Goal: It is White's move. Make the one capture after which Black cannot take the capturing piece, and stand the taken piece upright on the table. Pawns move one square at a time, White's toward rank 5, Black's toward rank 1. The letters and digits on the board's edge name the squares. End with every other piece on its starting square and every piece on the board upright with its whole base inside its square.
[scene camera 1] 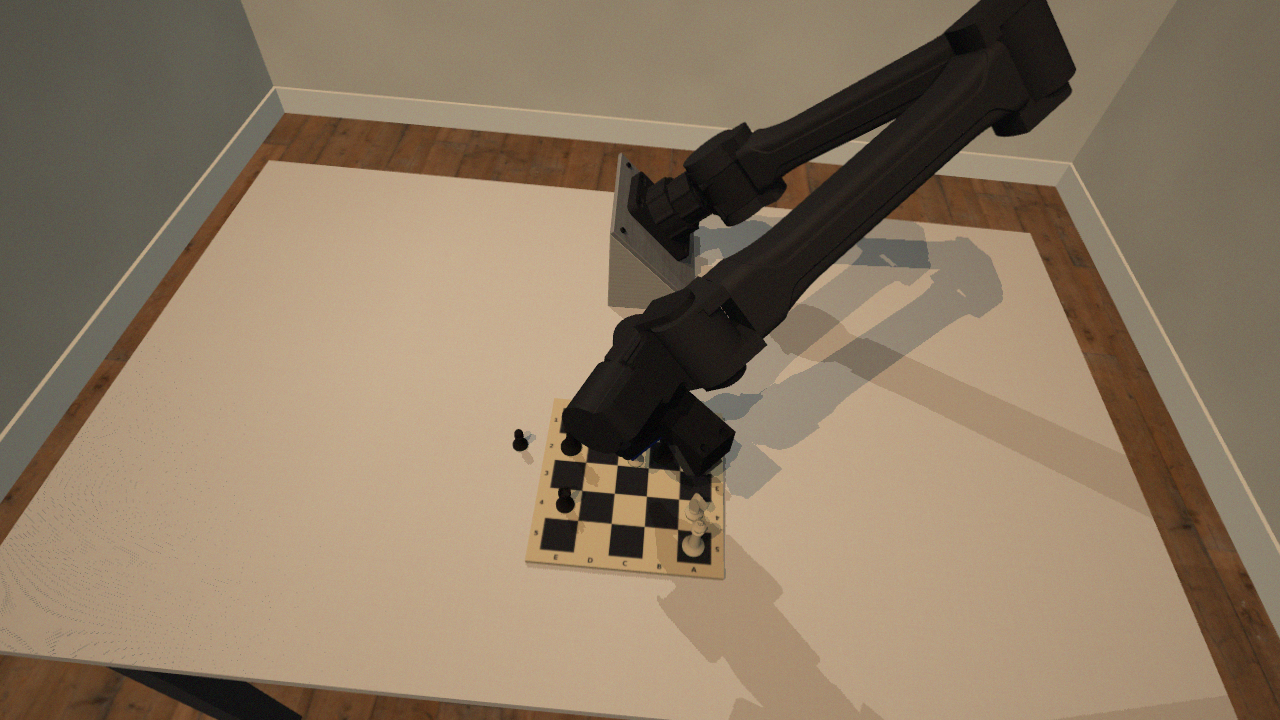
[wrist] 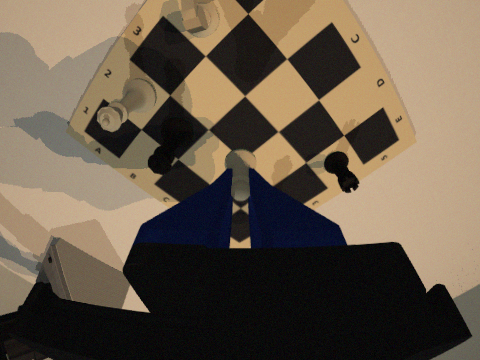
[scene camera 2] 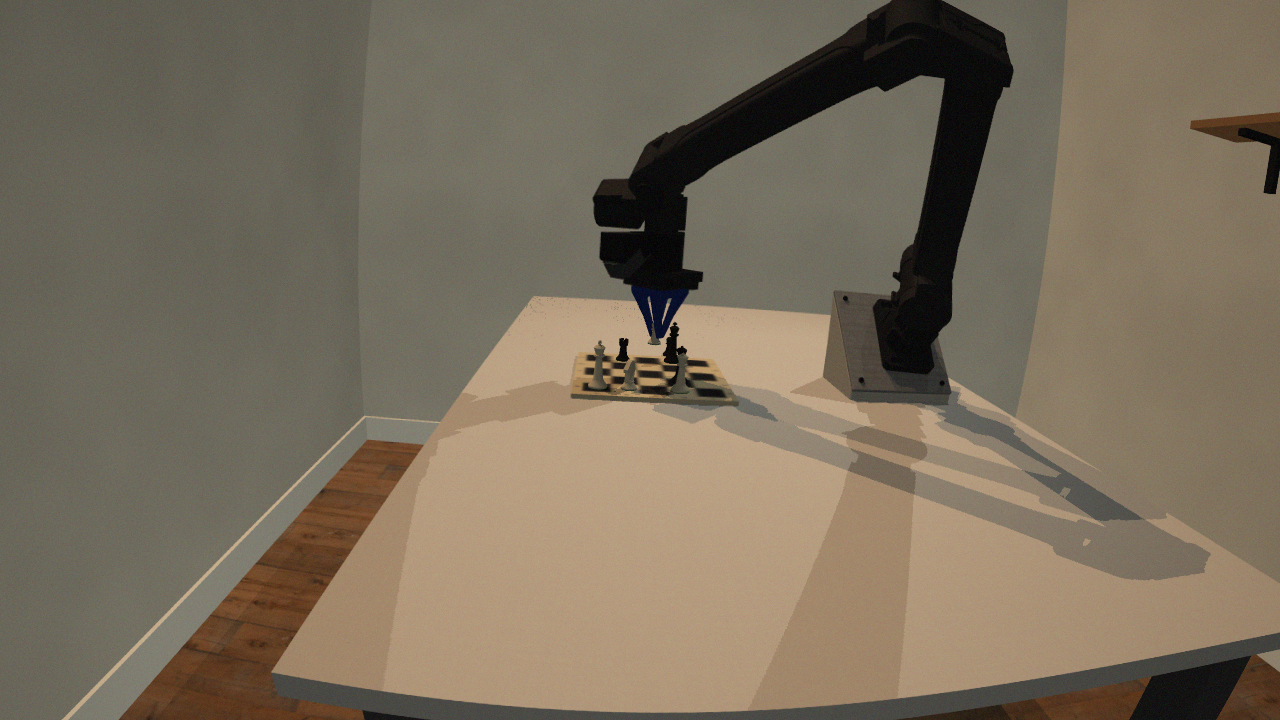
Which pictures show the chessboard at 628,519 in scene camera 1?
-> Scene camera 1, the wrist view and scene camera 2: all of them.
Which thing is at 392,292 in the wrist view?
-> My gripper.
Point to a chessboard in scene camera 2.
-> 707,385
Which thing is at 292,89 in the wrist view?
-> A chessboard.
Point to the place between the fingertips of my gripper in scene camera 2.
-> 656,337
